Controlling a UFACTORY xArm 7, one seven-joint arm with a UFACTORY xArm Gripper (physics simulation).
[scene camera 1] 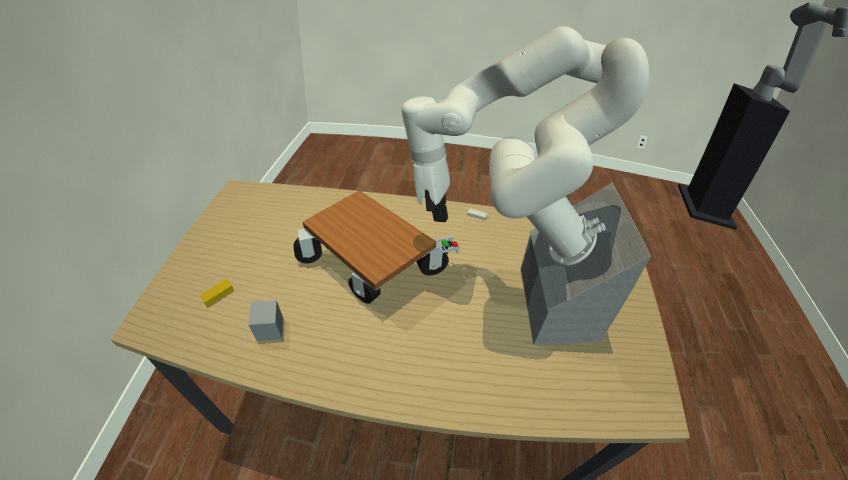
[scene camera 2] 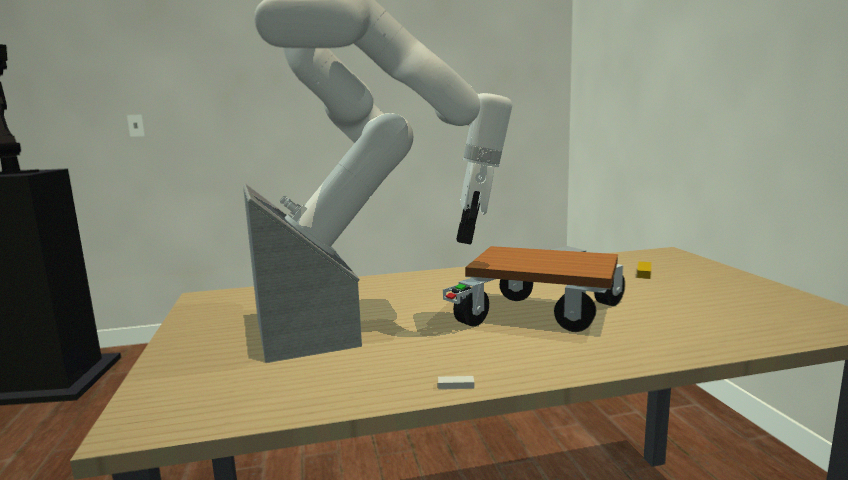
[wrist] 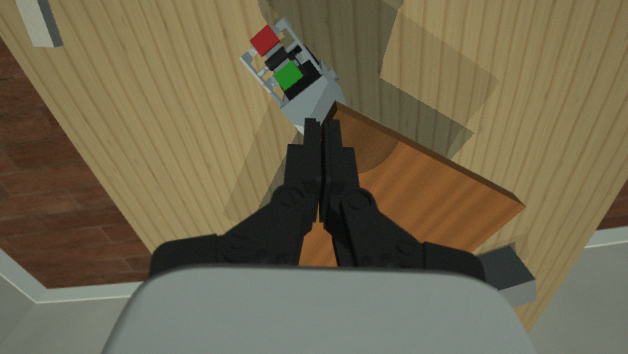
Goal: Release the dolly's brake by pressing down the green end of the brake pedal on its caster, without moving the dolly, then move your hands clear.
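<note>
The dolly has an orange-brown wooden deck on black caster wheels. The brake pedal juts out from the caster at one corner. Its green end is nearer the deck, and its red end is farther out. My gripper is shut with nothing between its fingers. It hangs above the dolly's pedal corner, apart from both deck and pedal. In the wrist view the fingertips overlap the deck corner and caster bracket, and the pedal shows beyond them.
On the table are a grey cube, a yellow block and a white bar. The arm's grey pedestal stands beside the pedal side of the dolly.
</note>
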